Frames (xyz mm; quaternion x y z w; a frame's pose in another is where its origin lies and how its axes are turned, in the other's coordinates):
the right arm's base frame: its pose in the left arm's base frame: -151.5 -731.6 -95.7 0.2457 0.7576 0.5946 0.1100
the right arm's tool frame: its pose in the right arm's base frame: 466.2 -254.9 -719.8 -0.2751 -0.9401 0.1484 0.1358
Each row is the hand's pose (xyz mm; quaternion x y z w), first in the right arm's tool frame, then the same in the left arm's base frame.
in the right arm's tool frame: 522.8 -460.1 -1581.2 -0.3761 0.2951 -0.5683 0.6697
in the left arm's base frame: -4.9 281.2 -326.3 0.2780 0.4295 -0.2280 0.8284
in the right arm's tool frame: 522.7 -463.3 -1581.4 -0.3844 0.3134 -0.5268 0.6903
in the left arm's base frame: -3.7 281.2 -329.3 0.2764 0.4097 -0.1865 0.8491
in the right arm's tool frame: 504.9 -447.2 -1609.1 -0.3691 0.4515 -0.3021 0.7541
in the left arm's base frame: -20.9 312.6 -321.6 0.2748 0.3440 0.0733 0.8948
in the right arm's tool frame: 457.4 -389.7 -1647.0 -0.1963 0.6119 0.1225 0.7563
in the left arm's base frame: -78.7 362.3 -287.1 0.3013 0.1834 0.5163 0.7804
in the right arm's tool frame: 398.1 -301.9 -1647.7 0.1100 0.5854 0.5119 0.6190
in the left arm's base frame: -165.5 379.7 -228.8 0.3490 -0.0477 0.8247 0.4424
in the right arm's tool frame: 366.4 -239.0 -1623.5 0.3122 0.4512 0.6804 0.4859
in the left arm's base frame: -222.3 366.1 -182.7 0.3782 -0.2144 0.8839 0.1725
